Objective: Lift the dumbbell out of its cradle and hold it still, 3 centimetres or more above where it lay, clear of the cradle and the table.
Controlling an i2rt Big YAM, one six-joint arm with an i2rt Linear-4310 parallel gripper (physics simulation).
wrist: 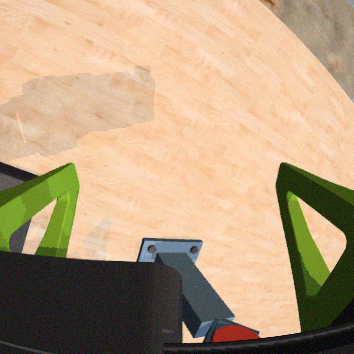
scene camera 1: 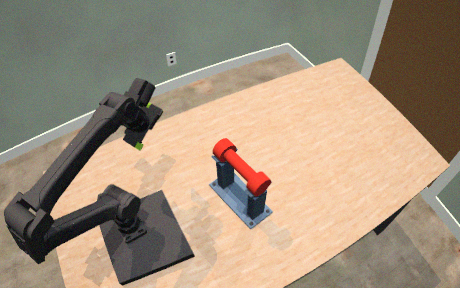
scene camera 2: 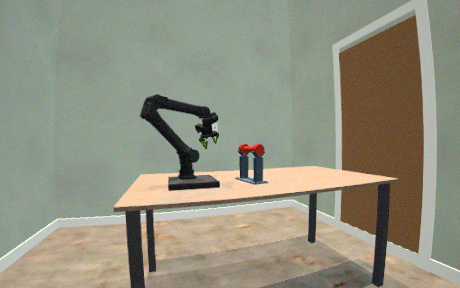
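Note:
The red dumbbell lies level across the tops of the two posts of the blue-grey cradle, which stands on the table. My gripper is open and empty, with its green fingers wide apart and pointing down. It hangs above the table, between the arm's base and the cradle, to the left of the dumbbell and apart from it. In the wrist view part of one red end shows at the bottom edge; the rest is hidden by the gripper body.
The arm's dark base plate lies on the table to the left of the cradle. The table's curved edge shows at the upper right in the wrist view. A wall with a white outlet stands behind, and a brown door is at the right.

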